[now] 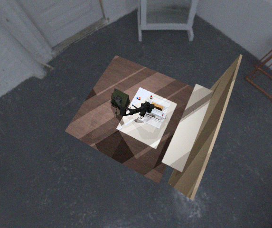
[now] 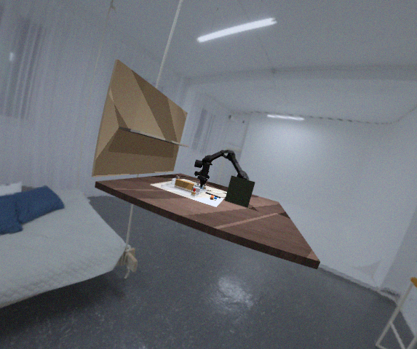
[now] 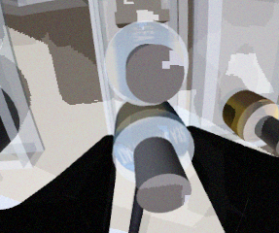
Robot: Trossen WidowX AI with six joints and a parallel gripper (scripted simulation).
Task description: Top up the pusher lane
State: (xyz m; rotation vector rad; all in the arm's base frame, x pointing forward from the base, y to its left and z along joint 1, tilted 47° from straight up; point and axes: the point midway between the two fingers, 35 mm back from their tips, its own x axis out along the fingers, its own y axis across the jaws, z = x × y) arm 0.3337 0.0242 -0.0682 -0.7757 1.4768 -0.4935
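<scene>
Now: the thin black stick 12 cm behind my gripper tip and 4 cm below it. From my gripper tip the other things lie so: white lane fixture (14 cm ahead, 5 cm to the left, 3 cm below); white shelf (50 cm ahead, 4 cm to the left, 32 cm above).
</scene>
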